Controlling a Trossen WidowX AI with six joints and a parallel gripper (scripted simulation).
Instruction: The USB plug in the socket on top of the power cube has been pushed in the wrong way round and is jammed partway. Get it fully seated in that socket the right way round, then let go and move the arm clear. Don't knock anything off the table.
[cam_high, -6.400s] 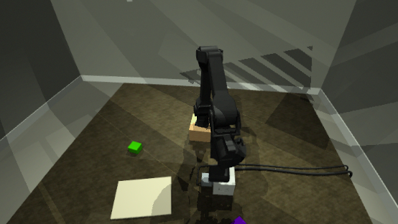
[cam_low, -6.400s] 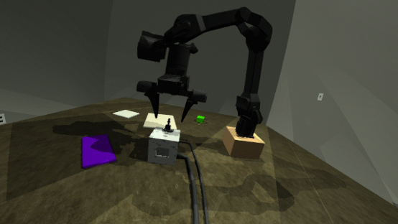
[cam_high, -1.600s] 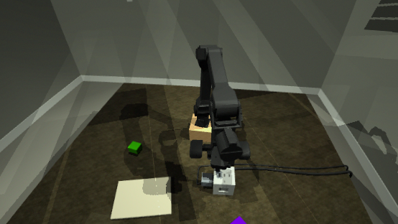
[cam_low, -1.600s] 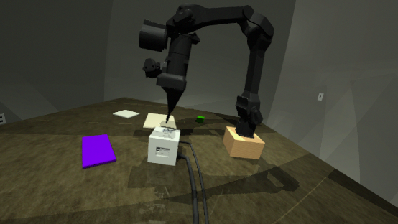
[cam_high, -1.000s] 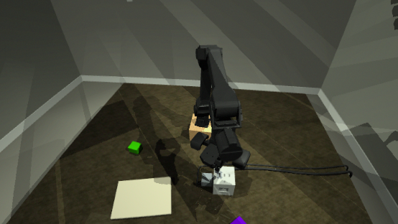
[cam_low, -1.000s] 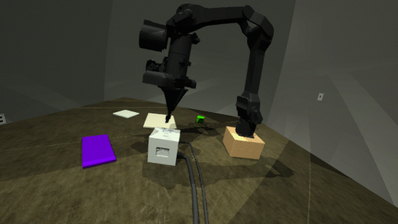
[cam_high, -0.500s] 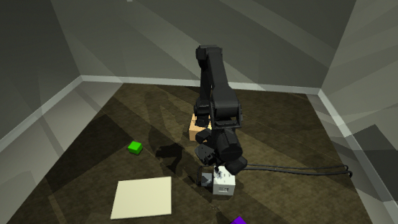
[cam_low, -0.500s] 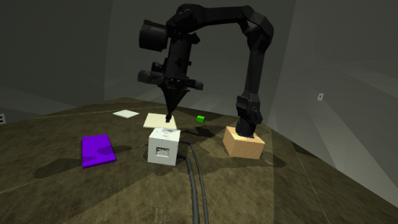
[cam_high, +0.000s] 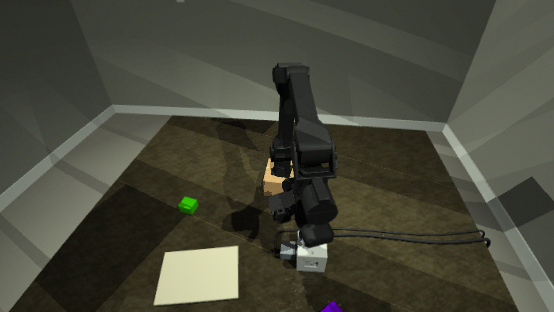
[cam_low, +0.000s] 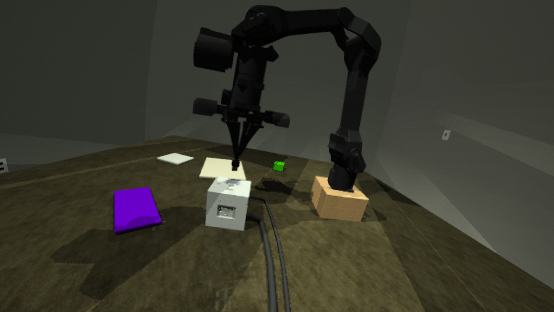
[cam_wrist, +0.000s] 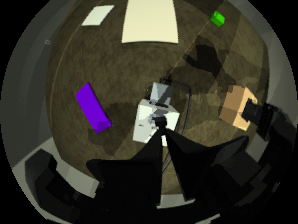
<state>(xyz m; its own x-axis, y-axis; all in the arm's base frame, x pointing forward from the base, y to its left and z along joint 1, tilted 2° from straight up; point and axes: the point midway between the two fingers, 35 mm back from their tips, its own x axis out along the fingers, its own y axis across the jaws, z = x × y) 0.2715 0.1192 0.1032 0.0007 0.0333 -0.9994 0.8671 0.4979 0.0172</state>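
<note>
The dark USB plug lies 20 mm below my gripper tip. Also, from my gripper tip: purple flat block: 180 mm ahead, 130 mm below, 80 mm to the left; then cream sheet: 260 mm to the right, 130 mm below, 120 mm ahead; then small green cube: 400 mm to the right, 120 mm below, 80 mm behind.
</note>
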